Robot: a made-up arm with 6 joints.
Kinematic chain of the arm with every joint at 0, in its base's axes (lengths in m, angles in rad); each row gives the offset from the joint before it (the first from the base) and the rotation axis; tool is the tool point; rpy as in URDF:
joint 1: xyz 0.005 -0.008 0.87 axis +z
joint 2: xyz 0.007 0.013 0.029 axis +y
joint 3: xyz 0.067 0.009 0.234 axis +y
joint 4: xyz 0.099 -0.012 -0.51 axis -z
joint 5: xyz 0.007 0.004 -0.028 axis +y
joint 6: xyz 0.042 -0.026 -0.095 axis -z
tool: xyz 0.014 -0.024 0.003 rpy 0 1.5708 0
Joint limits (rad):
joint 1: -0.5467..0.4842
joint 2: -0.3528..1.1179
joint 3: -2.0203..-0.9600
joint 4: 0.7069..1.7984
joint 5: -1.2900..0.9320
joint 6: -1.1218..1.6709
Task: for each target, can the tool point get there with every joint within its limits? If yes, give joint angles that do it. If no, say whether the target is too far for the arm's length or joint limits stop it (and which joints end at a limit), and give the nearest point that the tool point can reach.
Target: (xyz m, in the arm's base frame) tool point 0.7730 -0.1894 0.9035
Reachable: yes | joints -0.1335 0.5216 -1.7036 1.3530 -0.1310 -0.2777
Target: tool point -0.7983 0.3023 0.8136
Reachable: no: joint limits stop it (at a limit: joint 1, joint 2, joint 3, joint 5) | nearest point 0.1545 0.1265 0.3330 | short by 1.082 m
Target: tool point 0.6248 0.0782 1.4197
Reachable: yes | joints 0.2176 -0.0833 -1.8432 1.2606 0.0477 0.4506
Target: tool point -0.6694 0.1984 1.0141
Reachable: no: joint limits stop it (at a limit: joint 1, joint 2, joint 3, joint 4, joint 5) | nearest point 0.1261 -0.1841 0.4327 | short by 1.057 m
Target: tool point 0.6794 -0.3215 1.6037
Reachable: no: too far | nearest point 0.5777 -0.2742 1.4964 | short by 0.155 m
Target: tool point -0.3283 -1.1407 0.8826
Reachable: no: too far | nearest point 0.4107 -0.3865 0.8694 | short by 1.056 m
